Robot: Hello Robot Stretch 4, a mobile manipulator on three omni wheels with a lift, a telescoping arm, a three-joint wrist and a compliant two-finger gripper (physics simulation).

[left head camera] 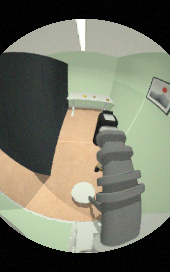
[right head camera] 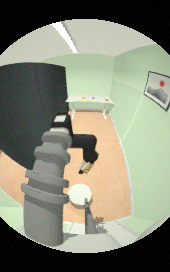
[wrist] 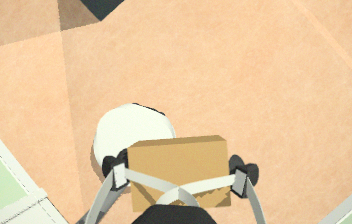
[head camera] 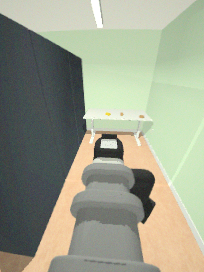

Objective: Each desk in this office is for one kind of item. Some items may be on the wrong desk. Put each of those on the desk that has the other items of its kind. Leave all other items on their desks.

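Pixels of known places: gripper, between the fingertips: (left head camera: 100, 164) (right head camera: 86, 166) (wrist: 179, 165); robot's base, origin of its link: (left head camera: 82, 191) (right head camera: 79, 193) (wrist: 139, 140).
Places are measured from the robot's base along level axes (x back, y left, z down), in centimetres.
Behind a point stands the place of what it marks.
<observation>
My gripper (wrist: 179, 165) @[x -26.5, y -8.8, z -99.0 cm] (right head camera: 86, 169) @[x -26.5, y -8.8, z -99.0 cm] is shut on a tan cardboard box (wrist: 179, 162) @[x -27.5, y -7.8, z -103.7 cm] (right head camera: 89, 167) @[x -24.6, y -10.6, z -103.5 cm], with one fingertip at each side of it in the wrist view; the box is held above the floor. A white desk (head camera: 96, 117) @[x -232.4, y 28.0, z -69.2 cm] (left head camera: 75, 102) (right head camera: 75, 101) stands against the far wall, well beyond the gripper. On it are a small yellow item (head camera: 108, 114) @[x -248.6, y 1.4, z -71.6 cm] (left head camera: 85, 96) @[x -247.2, y -1.6, z -70.2 cm] (right head camera: 83, 98) @[x -247.4, y 1.1, z -69.0 cm], a small brownish item (head camera: 121, 114) @[x -250.0, y -29.1, z -72.1 cm] (left head camera: 94, 97) @[x -250.7, y -31.7, z -72.0 cm] (right head camera: 93, 98) @[x -248.4, y -31.9, z -69.8 cm] in the middle and an orange-brown item (head camera: 142, 116) @[x -237.7, y -74.5, z -73.3 cm] (left head camera: 107, 99) @[x -238.4, y -74.3, z -72.1 cm] (right head camera: 106, 100) @[x -237.1, y -73.8, z -70.3 cm] near the right end. They are too small to identify.
A tall dark cabinet (head camera: 42, 125) @[x -103.8, y 68.9, z -106.9 cm] (left head camera: 35, 110) @[x -84.7, y 68.9, z -109.7 cm] (right head camera: 35, 107) @[x -98.4, y 68.9, z -114.4 cm] stands along the left. A green wall (head camera: 182, 115) @[x -157.6, y -104.5, z -105.0 cm] with a framed picture (left head camera: 160, 95) @[x -87.8, y -102.5, z -157.8 cm] (right head camera: 158, 91) @[x -86.5, y -102.5, z -156.2 cm] runs along the right. A round white disc (left head camera: 83, 192) @[x 0.2, y -0.7, z -18.7 cm] (right head camera: 80, 194) @[x 0.8, y -1.8, z -18.7 cm] (wrist: 131, 127) @[x -5.8, y 6.8, z -18.7 cm] is low by my base.
</observation>
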